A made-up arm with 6 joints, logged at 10 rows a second.
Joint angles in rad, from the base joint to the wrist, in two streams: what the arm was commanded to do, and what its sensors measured. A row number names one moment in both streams.
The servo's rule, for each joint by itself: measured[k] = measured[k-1] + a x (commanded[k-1-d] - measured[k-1]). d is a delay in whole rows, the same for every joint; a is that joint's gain. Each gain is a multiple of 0.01, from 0.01 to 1. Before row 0 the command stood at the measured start. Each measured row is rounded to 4 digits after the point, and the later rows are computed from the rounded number. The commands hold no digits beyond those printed.
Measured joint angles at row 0:
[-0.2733 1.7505 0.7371 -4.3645 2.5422 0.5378]
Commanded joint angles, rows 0 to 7:
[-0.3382 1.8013 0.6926 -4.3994 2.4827 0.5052]
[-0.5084 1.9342 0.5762 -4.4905 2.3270 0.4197]
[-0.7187 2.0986 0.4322 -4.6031 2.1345 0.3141]
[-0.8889 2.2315 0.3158 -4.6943 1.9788 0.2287]
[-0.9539 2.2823 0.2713 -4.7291 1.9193 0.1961]
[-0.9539 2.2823 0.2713 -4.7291 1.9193 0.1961]
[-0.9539 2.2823 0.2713 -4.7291 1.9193 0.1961]
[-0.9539 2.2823 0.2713 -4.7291 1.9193 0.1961]
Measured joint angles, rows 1 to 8:
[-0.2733 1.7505 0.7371 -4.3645 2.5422 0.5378]
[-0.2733 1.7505 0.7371 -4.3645 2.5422 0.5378]
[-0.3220 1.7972 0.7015 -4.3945 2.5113 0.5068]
[-0.4618 1.9232 0.6013 -4.4771 2.4155 0.4241]
[-0.6545 2.0846 0.4660 -4.5855 2.2694 0.3196]
[-0.8303 2.2197 0.3458 -4.6791 2.1183 0.2332]
[-0.9230 2.2773 0.2862 -4.7221 2.0148 0.1980]
[-0.9462 2.2819 0.2743 -4.7281 1.9651 0.1962]
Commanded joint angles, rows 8 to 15:
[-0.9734 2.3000 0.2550 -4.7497 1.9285 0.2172]
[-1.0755 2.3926 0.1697 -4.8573 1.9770 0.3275]
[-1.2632 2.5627 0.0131 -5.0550 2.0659 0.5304]
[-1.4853 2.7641 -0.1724 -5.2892 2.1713 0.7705]
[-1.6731 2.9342 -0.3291 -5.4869 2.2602 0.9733]
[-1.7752 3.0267 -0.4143 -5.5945 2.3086 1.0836]
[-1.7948 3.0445 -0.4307 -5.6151 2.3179 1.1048]
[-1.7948 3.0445 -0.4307 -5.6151 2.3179 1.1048]
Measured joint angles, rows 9 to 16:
[-0.9520 2.2823 0.2719 -4.7290 1.9413 0.1961]
[-0.9534 2.2823 0.2714 -4.7291 1.9299 0.1961]
[-0.9684 2.2986 0.2583 -4.7468 1.9292 0.2161]
[-1.0487 2.3851 0.1874 -4.8418 1.9541 0.3219]
[-1.2096 2.5485 0.0480 -5.0252 2.0122 0.5200]
[-1.4164 2.7469 -0.1283 -5.2522 2.0949 0.7580]
[-1.6089 2.9192 -0.2889 -5.4540 2.1809 0.9625]
[-1.7336 3.0181 -0.3892 -5.5748 2.2473 1.0775]

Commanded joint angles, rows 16 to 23:
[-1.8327 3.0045 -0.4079 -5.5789 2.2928 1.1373]
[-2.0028 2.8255 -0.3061 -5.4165 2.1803 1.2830]
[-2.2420 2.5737 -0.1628 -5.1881 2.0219 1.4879]
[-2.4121 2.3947 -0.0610 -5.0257 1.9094 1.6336]
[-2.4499 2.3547 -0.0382 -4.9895 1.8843 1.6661]
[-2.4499 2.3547 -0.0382 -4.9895 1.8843 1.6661]
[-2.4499 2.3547 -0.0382 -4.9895 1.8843 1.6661]
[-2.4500 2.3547 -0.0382 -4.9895 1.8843 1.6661]
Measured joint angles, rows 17 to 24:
[-1.7795 3.0424 -0.4224 -5.6095 2.2840 1.1034]
[-1.7910 3.0443 -0.4290 -5.6143 2.3016 1.1047]
[-1.8223 3.0077 -0.4121 -5.5839 2.2970 1.1357]
[-1.9577 2.8401 -0.3273 -5.4399 2.2363 1.2756]
[-2.1709 2.5950 -0.1957 -5.2234 2.1248 1.4773]
[-2.3518 2.4107 -0.0879 -5.0534 2.0128 1.6258]
[-2.4254 2.3592 -0.0481 -4.9984 1.9460 1.6641]
[-2.4438 2.3551 -0.0402 -4.9907 1.9139 1.6660]

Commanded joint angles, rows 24 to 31:
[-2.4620 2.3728 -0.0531 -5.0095 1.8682 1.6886]
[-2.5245 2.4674 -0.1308 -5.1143 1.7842 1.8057]
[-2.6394 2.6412 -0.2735 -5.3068 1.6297 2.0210]
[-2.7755 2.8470 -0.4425 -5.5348 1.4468 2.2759]
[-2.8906 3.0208 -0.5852 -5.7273 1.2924 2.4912]
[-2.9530 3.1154 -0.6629 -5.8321 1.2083 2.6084]
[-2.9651 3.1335 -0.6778 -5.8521 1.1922 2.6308]
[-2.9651 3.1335 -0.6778 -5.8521 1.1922 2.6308]
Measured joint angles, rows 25 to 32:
[-2.4484 2.3547 -0.0386 -4.9897 1.8985 1.6661]
[-2.4496 2.3547 -0.0383 -4.9895 1.8911 1.6661]
[-2.4589 2.3714 -0.0501 -5.0067 1.8792 1.6875]
[-2.5081 2.4597 -0.1147 -5.0992 1.8298 1.7998]
[-2.6066 2.6267 -0.2417 -5.2777 1.7257 2.0099]
[-2.7333 2.8294 -0.4023 -5.4988 1.5807 2.2626]
[-2.8513 3.0055 -0.5486 -5.6953 1.4308 2.4798]
[-2.9276 3.1066 -0.6400 -5.8129 1.3151 2.6020]

